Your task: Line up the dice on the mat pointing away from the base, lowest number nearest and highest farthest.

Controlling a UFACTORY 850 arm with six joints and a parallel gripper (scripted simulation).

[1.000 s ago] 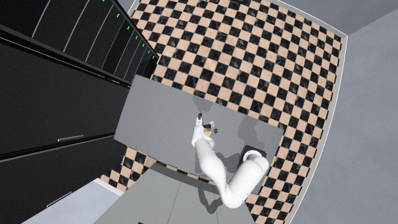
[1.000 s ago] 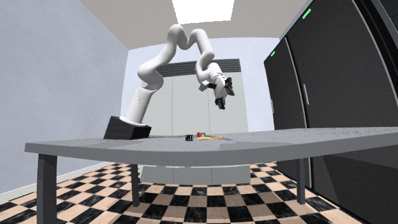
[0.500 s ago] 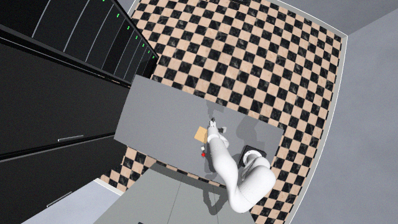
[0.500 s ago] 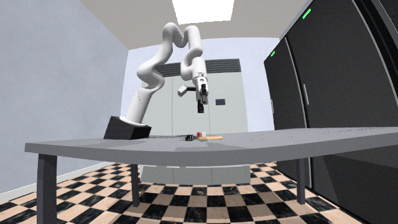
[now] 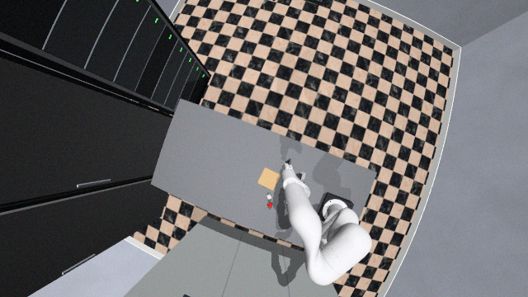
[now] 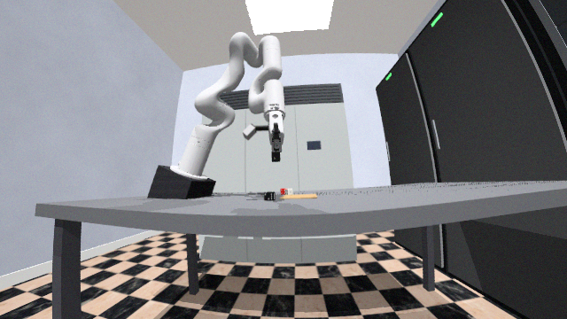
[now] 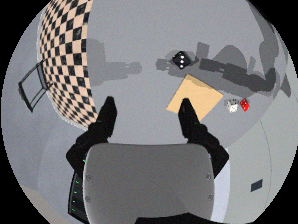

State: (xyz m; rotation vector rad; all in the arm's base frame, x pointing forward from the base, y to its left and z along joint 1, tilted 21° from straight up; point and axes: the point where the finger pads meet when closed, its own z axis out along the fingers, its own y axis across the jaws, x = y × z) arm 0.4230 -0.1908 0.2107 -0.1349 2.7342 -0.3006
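The black die is 14 cm below my hand, 4 cm to the left of it and 3 cm behind it. Round my hand: tan mat: 16 cm below, 13 cm to the left, 8 cm ahead; then red die: 33 cm to the left, 14 cm below, 1 cm ahead; then white die: 26 cm to the left, 14 cm below, 3 cm ahead.
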